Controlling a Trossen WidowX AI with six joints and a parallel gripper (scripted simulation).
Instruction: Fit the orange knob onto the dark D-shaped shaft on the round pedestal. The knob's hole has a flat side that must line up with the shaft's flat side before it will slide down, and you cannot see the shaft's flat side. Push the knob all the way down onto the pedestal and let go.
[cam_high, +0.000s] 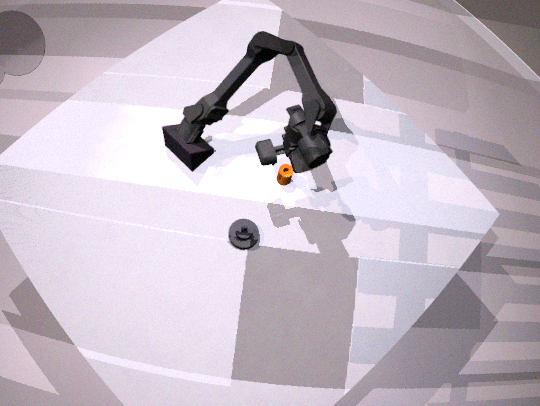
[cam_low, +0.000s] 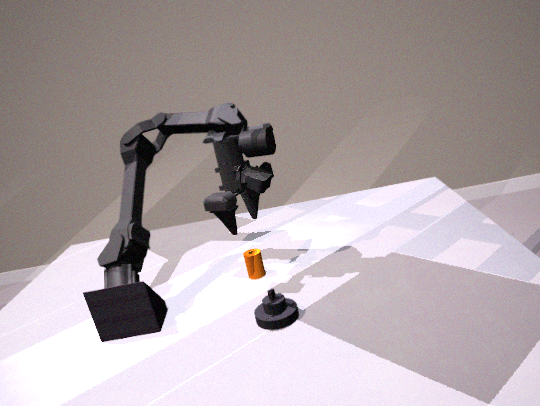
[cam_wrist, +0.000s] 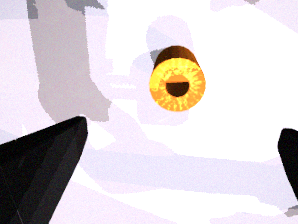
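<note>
Now: the orange knob 10 cm below my gripper tip. Round my gripper tip: dark round pedestal: 20 cm to the right, 9 cm below, 4 cm ahead.
</note>
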